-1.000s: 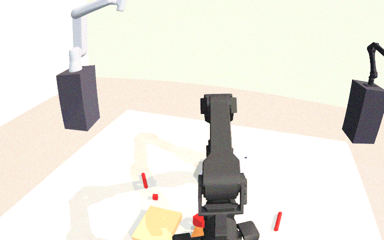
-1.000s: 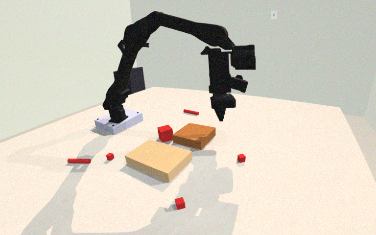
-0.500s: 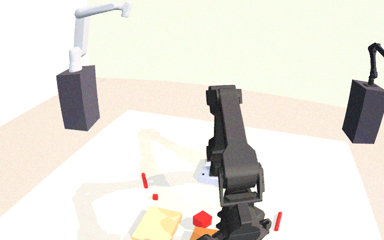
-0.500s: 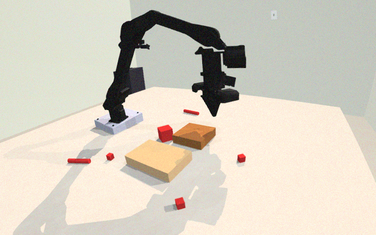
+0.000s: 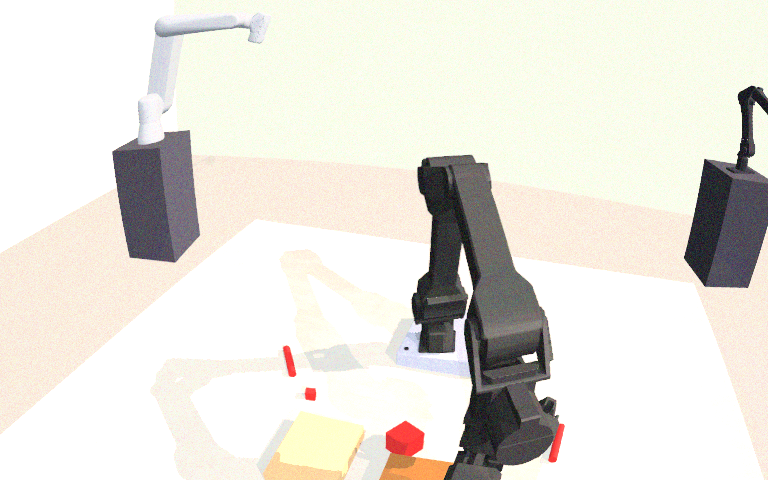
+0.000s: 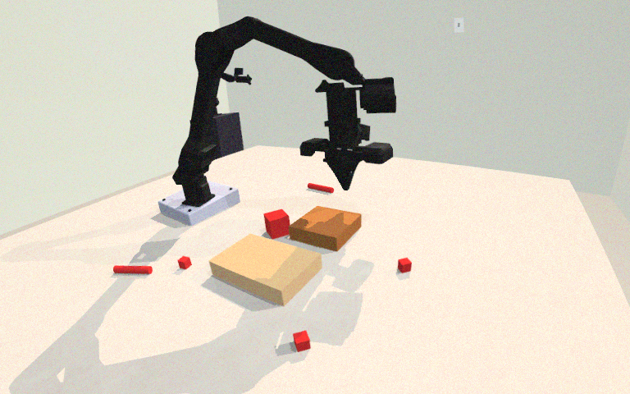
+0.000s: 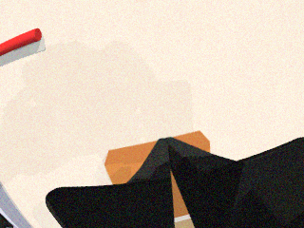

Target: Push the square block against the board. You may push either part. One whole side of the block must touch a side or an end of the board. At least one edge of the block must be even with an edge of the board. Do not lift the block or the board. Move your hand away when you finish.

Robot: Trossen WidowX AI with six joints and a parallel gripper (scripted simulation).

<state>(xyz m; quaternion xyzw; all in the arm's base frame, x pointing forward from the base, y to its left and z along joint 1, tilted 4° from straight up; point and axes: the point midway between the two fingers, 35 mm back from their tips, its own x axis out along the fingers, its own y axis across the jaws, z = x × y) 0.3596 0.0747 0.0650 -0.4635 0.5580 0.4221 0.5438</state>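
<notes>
The square block lies 20 mm behind my gripper tip, 80 mm to the right of it and 50 mm below it. From my gripper tip the other things lie so: board: 60 mm behind, 230 mm to the right, 50 mm below; red cube: 110 mm behind, 100 mm to the right, 40 mm below.
</notes>
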